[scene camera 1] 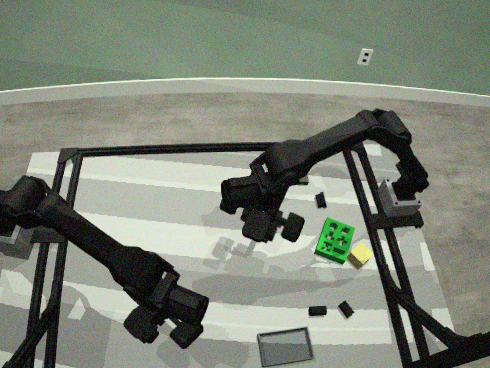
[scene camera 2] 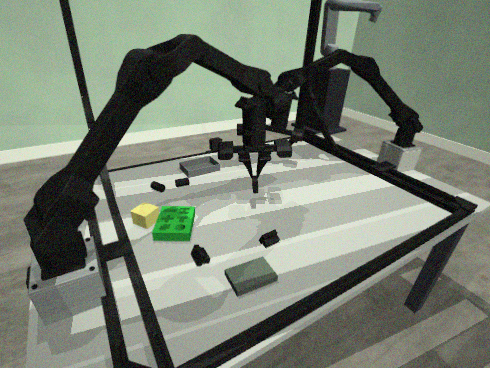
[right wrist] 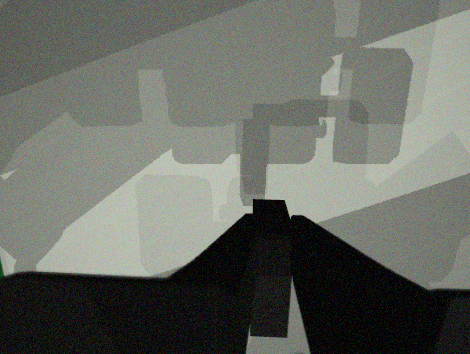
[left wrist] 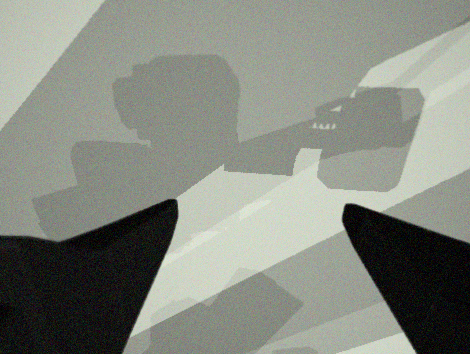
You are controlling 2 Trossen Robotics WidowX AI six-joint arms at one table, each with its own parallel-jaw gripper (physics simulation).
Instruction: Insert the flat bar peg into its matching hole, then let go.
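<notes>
My right gripper (scene camera 1: pixel 272 231) (scene camera 2: pixel 255 172) (right wrist: pixel 273 227) is shut on the flat bar peg (scene camera 2: pixel 255 185) (right wrist: pixel 270 305), a narrow black bar. It holds the peg above the table, apart from the hole block. In the right wrist view the bar runs lengthwise between the fingers. The green block with holes (scene camera 1: pixel 330 255) (scene camera 2: pixel 172 235) lies to the right of that gripper in scene camera 1 and left of it in scene camera 2. A straight slot shows near its lower right corner in scene camera 1. My left gripper (scene camera 1: pixel 165 327) (left wrist: pixel 259 209) is open and empty above the table.
A yellow block (scene camera 1: pixel 360 255) (scene camera 2: pixel 144 215) stands beside the green block. Loose black pieces (scene camera 1: pixel 320 200) (scene camera 1: pixel 317 311) (scene camera 1: pixel 345 309) (scene camera 2: pixel 200 255) (scene camera 2: pixel 270 238) lie around it. A grey tray (scene camera 1: pixel 260 352) (scene camera 2: pixel 200 171) and a grey-green slab (scene camera 2: pixel 251 276) lie farther off. Black frame bars edge the table.
</notes>
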